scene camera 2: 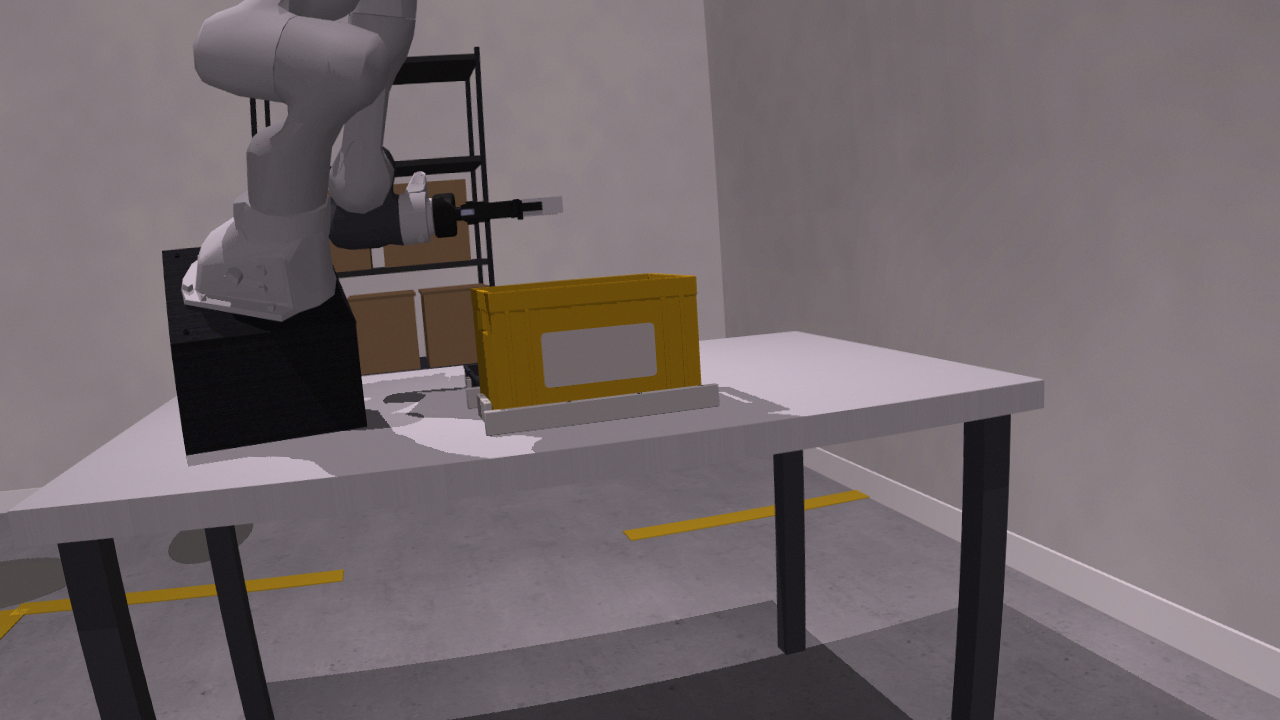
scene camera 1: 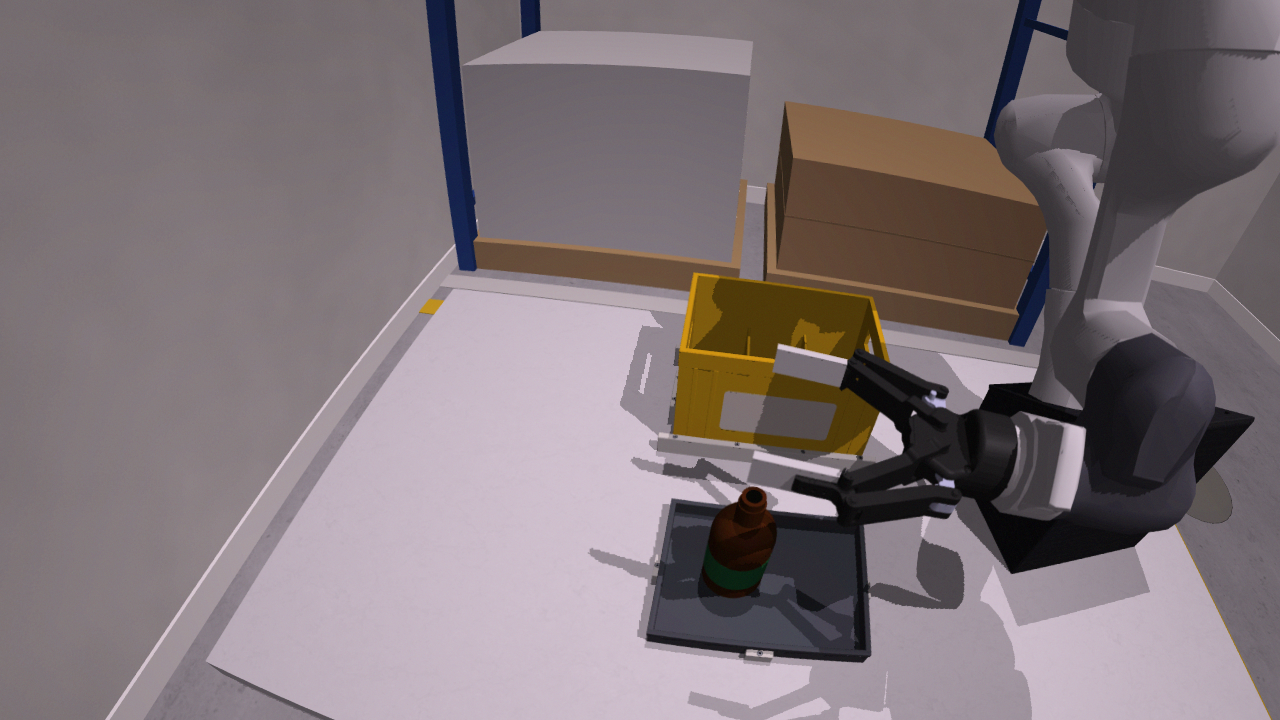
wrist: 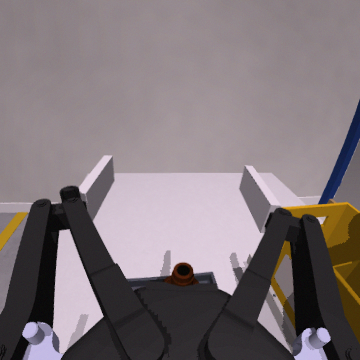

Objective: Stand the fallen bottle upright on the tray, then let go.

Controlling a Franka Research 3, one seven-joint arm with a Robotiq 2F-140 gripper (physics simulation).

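Observation:
The brown bottle (scene camera 1: 741, 546) (wrist: 183, 274) with a green label stands upright on the dark tray (scene camera 1: 689, 617) (wrist: 205, 278), left of the tray's middle in the first scene view. In the wrist view its neck and mouth show below and between the fingers, and the rest is hidden by the gripper body. In the second scene view the bottle does not show. My gripper (scene camera 1: 796, 416) (scene camera 2: 546, 205) (wrist: 178, 172) is wide open and empty. It is level, high above the table and above the bottle's top, apart from the bottle.
A yellow crate (scene camera 1: 698, 394) (scene camera 2: 510, 358) (wrist: 345, 212) stands beside the tray, with a low pale rail (scene camera 1: 698, 447) (scene camera 2: 599, 411) along its side. Past the table in the first scene view are a blue-posted rack (scene camera 1: 452, 134), a large grey box (scene camera 1: 608, 152) and brown boxes (scene camera 1: 904, 205).

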